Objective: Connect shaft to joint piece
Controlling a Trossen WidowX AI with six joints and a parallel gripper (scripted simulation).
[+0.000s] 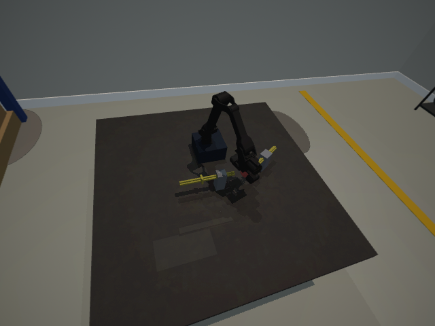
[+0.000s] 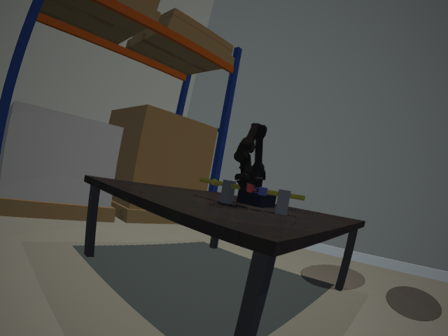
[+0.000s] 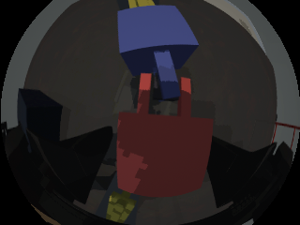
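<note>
The red joint piece is 30 mm above my gripper tip.
</note>
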